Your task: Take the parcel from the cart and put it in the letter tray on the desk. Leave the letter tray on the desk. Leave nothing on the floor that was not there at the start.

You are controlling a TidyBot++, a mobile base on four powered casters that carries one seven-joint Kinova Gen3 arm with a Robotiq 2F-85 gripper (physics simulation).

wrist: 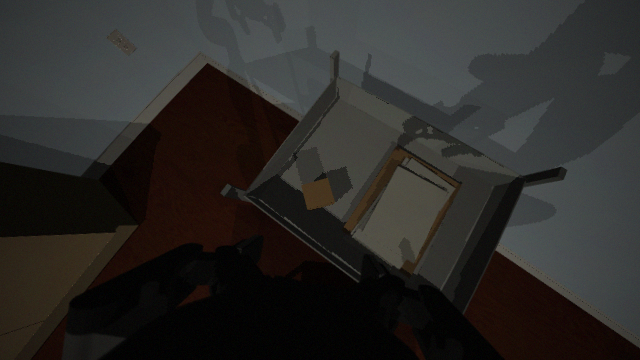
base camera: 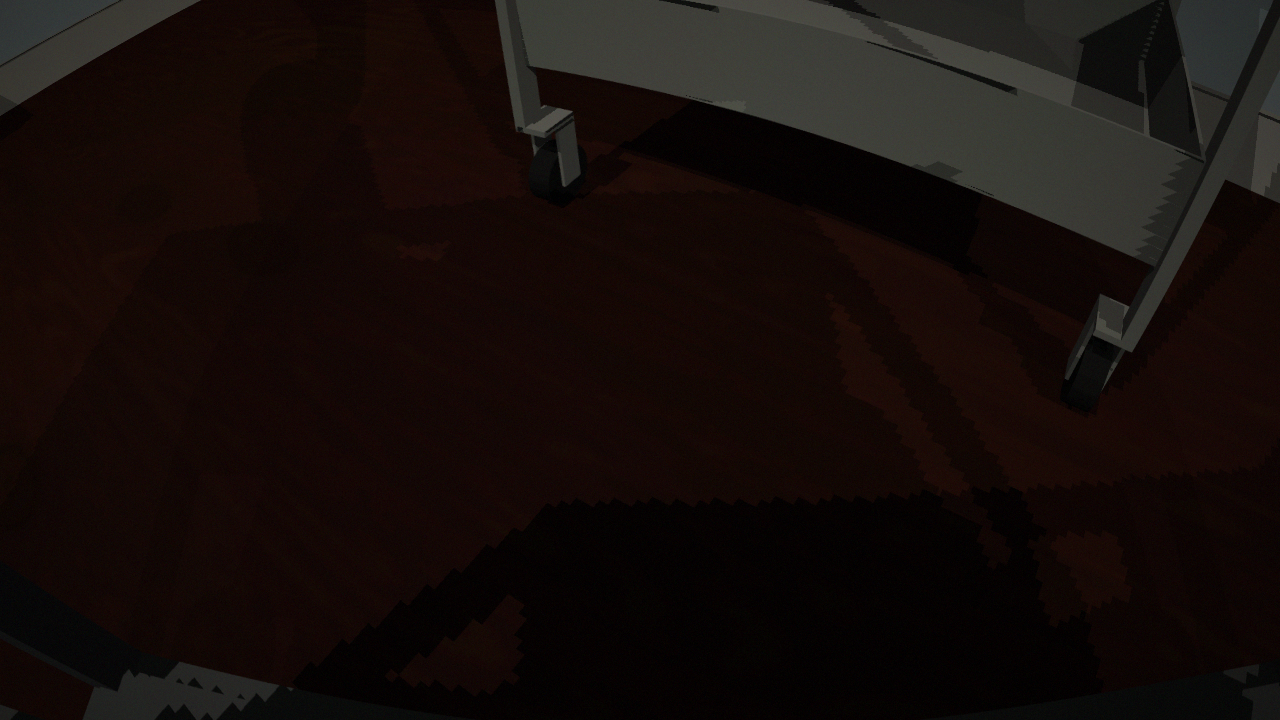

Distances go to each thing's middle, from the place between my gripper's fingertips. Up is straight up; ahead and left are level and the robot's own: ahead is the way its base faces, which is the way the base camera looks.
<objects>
Right now the brown parcel (wrist: 318, 194) is 210 mm below my hand, 80 mm ahead of it and 20 mm to the left of it.
</objects>
